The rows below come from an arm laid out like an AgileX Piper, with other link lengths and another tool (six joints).
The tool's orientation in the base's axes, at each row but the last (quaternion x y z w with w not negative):
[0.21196, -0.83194, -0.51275, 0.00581]
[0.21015, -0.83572, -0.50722, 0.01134]
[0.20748, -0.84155, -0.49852, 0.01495]
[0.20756, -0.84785, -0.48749, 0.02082]
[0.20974, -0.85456, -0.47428, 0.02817]
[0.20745, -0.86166, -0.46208, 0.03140]
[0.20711, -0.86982, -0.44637, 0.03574]
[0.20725, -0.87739, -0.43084, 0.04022]
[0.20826, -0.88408, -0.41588, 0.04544]
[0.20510, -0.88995, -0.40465, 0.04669]
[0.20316, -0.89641, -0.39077, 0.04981]
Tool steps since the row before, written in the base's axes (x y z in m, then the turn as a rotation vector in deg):
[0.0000, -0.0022, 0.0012, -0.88, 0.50, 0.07]
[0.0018, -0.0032, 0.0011, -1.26, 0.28, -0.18]
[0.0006, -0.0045, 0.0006, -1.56, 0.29, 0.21]
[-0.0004, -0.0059, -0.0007, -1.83, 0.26, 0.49]
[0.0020, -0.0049, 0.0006, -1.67, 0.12, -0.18]
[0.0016, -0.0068, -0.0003, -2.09, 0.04, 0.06]
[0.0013, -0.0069, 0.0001, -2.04, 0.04, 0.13]
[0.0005, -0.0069, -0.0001, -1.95, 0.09, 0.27]
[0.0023, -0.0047, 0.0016, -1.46, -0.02, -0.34]
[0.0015, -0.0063, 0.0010, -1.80, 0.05, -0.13]
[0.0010, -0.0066, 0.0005, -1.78, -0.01, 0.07]
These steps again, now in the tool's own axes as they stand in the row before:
[0.0005, 0.0002, -0.0024, 0.61, 0.56, 0.59]
[-0.0007, -0.0009, -0.0036, 1.08, 0.39, 0.62]
[0.0010, -0.0016, -0.0042, 1.28, 0.82, 0.50]
[0.0027, -0.0030, -0.0044, 1.49, 1.13, 0.39]
[0.0000, -0.0024, -0.0047, 1.50, 0.46, 0.61]
[0.0012, -0.0041, -0.0055, 1.88, 0.75, 0.51]
[0.0015, -0.0039, -0.0056, 1.83, 0.79, 0.46]
[0.0023, -0.0040, -0.0052, 1.71, 0.90, 0.38]
[-0.0003, -0.0022, -0.0050, 1.37, 0.21, 0.58]
[0.0011, -0.0035, -0.0055, 1.63, 0.52, 0.57]
[0.0017, -0.0040, -0.0051, 1.62, 0.62, 0.39]

